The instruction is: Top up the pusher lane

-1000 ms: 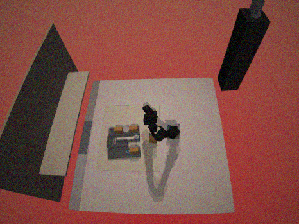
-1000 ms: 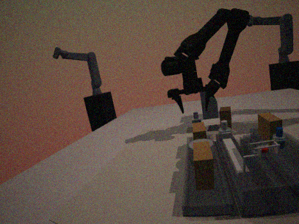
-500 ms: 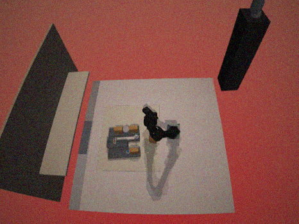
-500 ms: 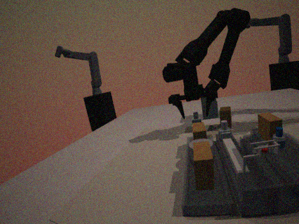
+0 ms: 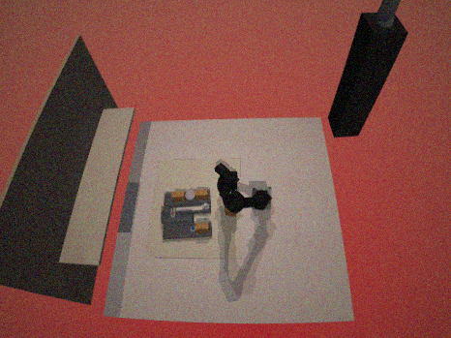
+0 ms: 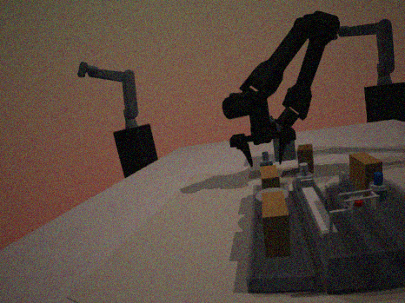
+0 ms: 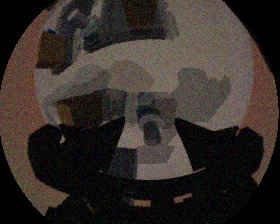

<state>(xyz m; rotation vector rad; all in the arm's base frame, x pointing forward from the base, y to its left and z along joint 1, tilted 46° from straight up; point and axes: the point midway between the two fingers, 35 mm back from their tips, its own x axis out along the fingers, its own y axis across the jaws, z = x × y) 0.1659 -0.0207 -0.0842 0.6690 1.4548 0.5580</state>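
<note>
Now: gripper tip 20 mm short of the box, 120 mm to the right of it and 10 mm below it. Also, from my gripper tip: grey rack 300 mm ahead, 110 mm to the left, 10 mm below; white pusher piece 270 mm ahead, 120 mm to the left, 20 mm above; red piece 340 mm ahead, 120 mm to the left, 40 mm above.
</note>
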